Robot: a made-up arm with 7 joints.
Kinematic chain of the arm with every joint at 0, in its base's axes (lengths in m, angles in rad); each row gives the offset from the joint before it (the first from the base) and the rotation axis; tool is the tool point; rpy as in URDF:
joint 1: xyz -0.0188 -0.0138 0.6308 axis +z
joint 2: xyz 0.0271 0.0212 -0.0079 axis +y
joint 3: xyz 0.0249 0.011 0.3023 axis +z
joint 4: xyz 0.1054 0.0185 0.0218 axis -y
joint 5: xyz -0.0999 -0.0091 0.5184 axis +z
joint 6: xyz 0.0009 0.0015 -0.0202 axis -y
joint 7: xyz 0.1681 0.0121 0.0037 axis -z
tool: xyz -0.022 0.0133 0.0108 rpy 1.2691 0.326 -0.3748
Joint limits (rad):
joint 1: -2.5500..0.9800
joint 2: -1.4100..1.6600
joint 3: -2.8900..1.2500
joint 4: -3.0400..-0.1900
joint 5: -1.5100..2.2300
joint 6: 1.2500..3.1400
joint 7: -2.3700..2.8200
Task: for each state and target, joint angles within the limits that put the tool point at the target. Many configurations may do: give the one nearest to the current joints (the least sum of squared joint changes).
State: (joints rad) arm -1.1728 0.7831 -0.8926 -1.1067 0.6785 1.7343 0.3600
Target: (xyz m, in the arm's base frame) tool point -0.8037 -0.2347 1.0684
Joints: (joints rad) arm -1.9436 0.5149 -1.3543 -1.3452 0.7118 1.7402 0.3743
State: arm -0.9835 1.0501 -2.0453 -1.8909 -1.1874 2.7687 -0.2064
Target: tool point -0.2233 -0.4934 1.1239
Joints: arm -0.7390 1.1136 -2.4569 -1.7760 -1.1512 2.8379 -0.2221
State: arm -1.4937 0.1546 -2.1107 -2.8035 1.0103 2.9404 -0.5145
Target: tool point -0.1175 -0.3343 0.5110
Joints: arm -0.6746 -0.3872 -1.1738 -3.0400 1.1322 3.1400 -0.5490
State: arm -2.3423 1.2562 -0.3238 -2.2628 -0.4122 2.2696 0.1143
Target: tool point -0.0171 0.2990 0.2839
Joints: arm -2.2598 1.6427 -0.7765 -2.9355 -0.3892 2.1157 0.0790
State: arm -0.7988 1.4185 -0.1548 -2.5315 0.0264 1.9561 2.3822
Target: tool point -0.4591 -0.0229 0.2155
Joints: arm -1.0920 1.6600 -0.8496 -2.6391 0.1165 1.8929 2.4194
